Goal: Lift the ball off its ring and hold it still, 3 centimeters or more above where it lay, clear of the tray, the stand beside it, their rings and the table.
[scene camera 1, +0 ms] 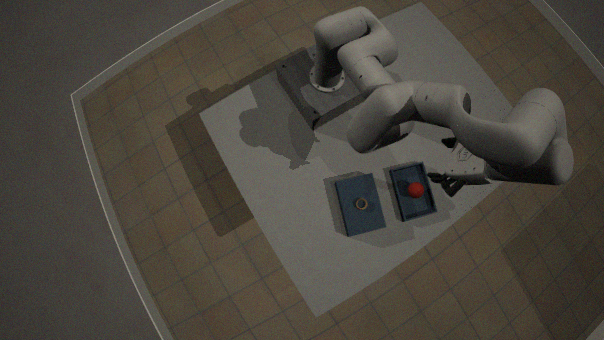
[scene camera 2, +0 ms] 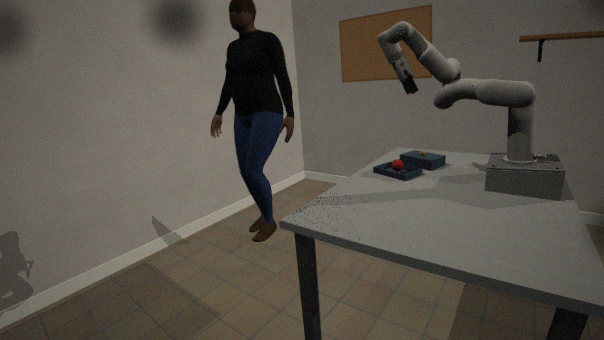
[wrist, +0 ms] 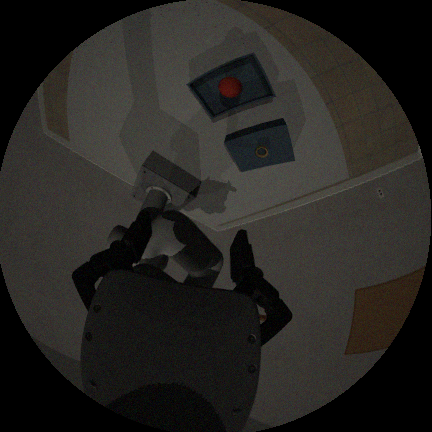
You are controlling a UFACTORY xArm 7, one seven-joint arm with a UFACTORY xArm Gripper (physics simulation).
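Frame: origin at the arm's base, x ahead, y left, z up, level; millimetres.
Seen in the pictures: gripper, fingertip midpoint: (scene camera 1: 438,159) (scene camera 2: 412,92) (wrist: 191,230); arm's base, link origin: (scene camera 1: 327,77) (scene camera 2: 519,160) (wrist: 158,194).
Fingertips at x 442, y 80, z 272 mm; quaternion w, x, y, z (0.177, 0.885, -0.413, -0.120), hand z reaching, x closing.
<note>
Offsets run from my fingertips to a thing's top centre. "spot": to the spot under its first point. Level surfaces: height alone.
A red ball @(dz -305, dx +44, dy +55 mm) (scene camera 1: 416,190) (scene camera 2: 397,165) (wrist: 230,87) sits inside the shallow dark blue tray @(dz -347, dx +44, dy +55 mm) (scene camera 1: 420,215) (scene camera 2: 390,174) (wrist: 245,107); its own ring is mostly hidden under it. Beside the tray is a blue block-shaped stand (scene camera 1: 355,220) (scene camera 2: 430,162) (wrist: 250,160) with an empty tan ring @(spot: dz -313, dx +20, dy -132 mm) (scene camera 1: 367,204) (scene camera 2: 423,154) on top. My gripper (scene camera 1: 439,159) (scene camera 2: 411,90) (wrist: 191,230) is open, with nothing between the fingers. It is high above the table, well above the ball, and tilted. In scene camera 1 it appears to the upper right of the tray.
The grey table @(dz -375 mm) (scene camera 1: 310,270) (scene camera 2: 450,240) carries the arm's box-shaped base (scene camera 1: 300,90) (scene camera 2: 525,182) (wrist: 170,172). A person (scene camera 2: 257,75) in a black top and blue trousers stands beyond the table's edge. A brown board (scene camera 2: 360,50) (wrist: 387,315) and a shelf (scene camera 2: 560,36) are on the wall.
</note>
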